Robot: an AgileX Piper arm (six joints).
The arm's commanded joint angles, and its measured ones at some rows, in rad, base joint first. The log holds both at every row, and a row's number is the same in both.
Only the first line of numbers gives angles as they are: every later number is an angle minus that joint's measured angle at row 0.
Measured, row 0:
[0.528 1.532 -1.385 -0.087 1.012 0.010]
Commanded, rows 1 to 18:
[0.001 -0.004 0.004 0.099 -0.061 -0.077]
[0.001 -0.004 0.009 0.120 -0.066 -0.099]
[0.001 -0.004 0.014 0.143 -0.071 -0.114]
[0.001 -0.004 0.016 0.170 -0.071 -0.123]
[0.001 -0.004 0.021 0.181 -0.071 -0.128]
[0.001 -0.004 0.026 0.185 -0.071 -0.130]
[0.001 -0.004 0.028 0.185 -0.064 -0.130]
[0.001 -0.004 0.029 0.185 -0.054 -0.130]
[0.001 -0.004 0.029 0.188 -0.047 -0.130]
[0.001 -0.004 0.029 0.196 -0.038 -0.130]
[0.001 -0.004 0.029 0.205 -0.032 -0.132]
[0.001 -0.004 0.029 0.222 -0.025 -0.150]
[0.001 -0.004 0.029 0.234 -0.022 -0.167]
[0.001 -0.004 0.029 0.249 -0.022 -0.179]
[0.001 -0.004 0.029 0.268 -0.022 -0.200]
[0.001 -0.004 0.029 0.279 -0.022 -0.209]
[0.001 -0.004 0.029 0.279 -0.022 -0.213]
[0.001 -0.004 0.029 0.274 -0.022 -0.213]
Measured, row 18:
[0.000 0.001 0.023 0.245 -0.026 -0.173]
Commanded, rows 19 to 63:
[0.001 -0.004 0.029 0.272 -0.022 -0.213]
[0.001 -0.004 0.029 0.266 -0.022 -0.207]
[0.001 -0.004 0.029 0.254 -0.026 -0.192]
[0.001 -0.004 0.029 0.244 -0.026 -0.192]
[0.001 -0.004 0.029 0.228 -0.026 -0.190]
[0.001 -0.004 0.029 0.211 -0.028 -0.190]
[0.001 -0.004 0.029 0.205 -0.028 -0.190]
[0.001 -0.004 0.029 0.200 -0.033 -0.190]
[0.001 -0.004 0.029 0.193 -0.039 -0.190]
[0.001 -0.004 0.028 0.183 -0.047 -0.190]
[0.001 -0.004 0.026 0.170 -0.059 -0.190]
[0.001 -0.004 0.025 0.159 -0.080 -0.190]
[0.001 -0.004 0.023 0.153 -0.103 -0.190]
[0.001 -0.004 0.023 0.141 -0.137 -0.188]
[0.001 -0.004 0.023 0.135 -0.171 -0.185]
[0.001 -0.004 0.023 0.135 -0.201 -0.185]
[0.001 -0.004 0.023 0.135 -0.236 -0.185]
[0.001 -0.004 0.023 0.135 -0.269 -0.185]
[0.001 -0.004 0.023 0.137 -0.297 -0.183]
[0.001 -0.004 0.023 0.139 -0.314 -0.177]
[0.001 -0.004 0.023 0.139 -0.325 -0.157]
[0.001 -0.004 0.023 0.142 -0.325 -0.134]
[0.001 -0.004 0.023 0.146 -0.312 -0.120]
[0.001 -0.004 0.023 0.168 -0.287 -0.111]
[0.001 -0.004 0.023 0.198 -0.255 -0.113]
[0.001 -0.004 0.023 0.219 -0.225 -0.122]
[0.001 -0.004 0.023 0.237 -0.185 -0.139]
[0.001 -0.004 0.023 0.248 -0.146 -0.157]
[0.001 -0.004 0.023 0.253 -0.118 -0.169]
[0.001 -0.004 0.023 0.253 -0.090 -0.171]
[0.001 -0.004 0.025 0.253 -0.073 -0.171]
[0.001 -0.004 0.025 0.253 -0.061 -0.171]
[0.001 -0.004 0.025 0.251 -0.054 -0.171]
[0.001 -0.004 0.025 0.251 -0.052 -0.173]
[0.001 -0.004 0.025 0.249 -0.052 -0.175]
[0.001 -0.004 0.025 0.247 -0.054 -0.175]
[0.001 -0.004 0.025 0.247 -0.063 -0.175]
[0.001 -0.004 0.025 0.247 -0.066 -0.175]
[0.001 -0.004 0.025 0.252 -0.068 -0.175]
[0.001 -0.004 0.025 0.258 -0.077 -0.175]
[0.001 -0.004 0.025 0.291 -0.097 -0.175]
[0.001 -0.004 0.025 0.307 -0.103 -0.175]
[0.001 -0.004 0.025 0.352 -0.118 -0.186]
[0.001 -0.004 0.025 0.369 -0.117 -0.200]
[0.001 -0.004 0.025 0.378 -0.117 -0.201]
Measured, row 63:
[0.000 0.001 0.023 0.320 -0.095 -0.173]
